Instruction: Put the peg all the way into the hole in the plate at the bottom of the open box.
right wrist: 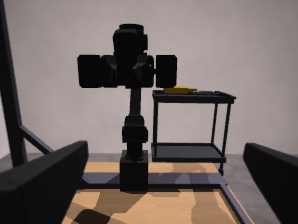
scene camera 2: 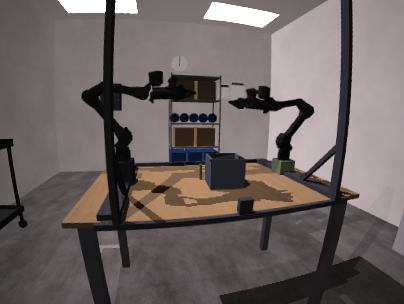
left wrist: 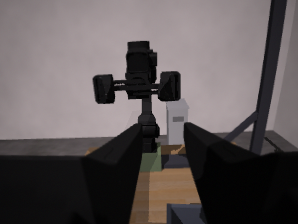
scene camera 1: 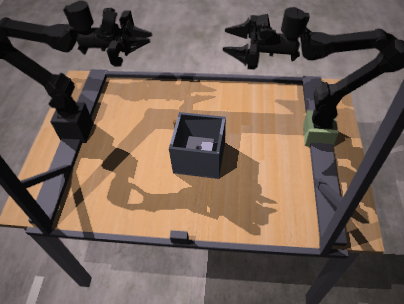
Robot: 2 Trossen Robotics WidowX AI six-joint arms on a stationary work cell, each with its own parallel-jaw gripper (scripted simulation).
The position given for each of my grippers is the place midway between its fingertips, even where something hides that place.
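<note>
Scene camera 1 gives me a grey-blue box (scene camera 1: 202,163) and a dark arm base (scene camera 1: 76,128), plus my left gripper (scene camera 1: 151,37) and my right gripper (scene camera 1: 223,39). In scene camera 2 I can see the box (scene camera 2: 223,171) as well. The right wrist view has my right gripper (right wrist: 166,149) and my left gripper (right wrist: 123,72) in it, but the grey-blue box is out of frame in the right wrist view. As for the left wrist view, it shows my left gripper (left wrist: 163,129) and my right gripper (left wrist: 132,95).
</note>
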